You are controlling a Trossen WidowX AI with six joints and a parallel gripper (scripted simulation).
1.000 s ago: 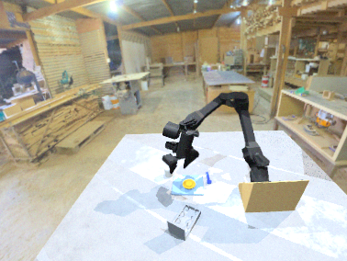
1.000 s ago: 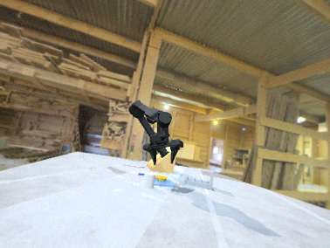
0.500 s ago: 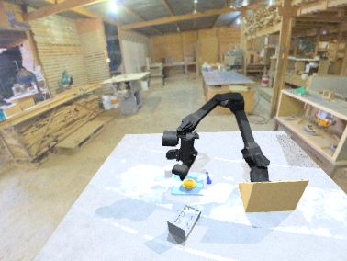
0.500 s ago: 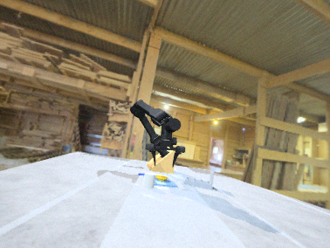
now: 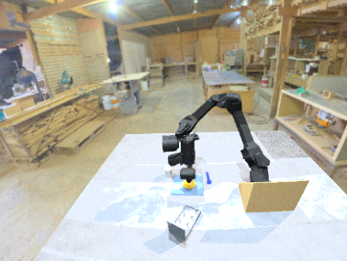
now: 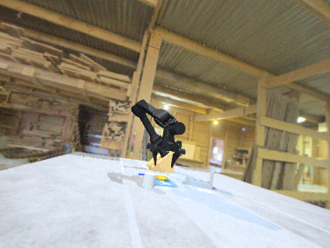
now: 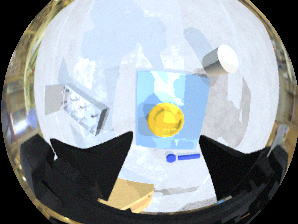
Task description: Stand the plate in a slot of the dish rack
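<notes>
Now: the plate 5 cm below my gripper tip. The rest, counted from my gripper tip: dish rack (19 cm to the left, 4 cm below); then white cup (11 cm ahead, 8 cm to the right, 4 cm below).
</notes>
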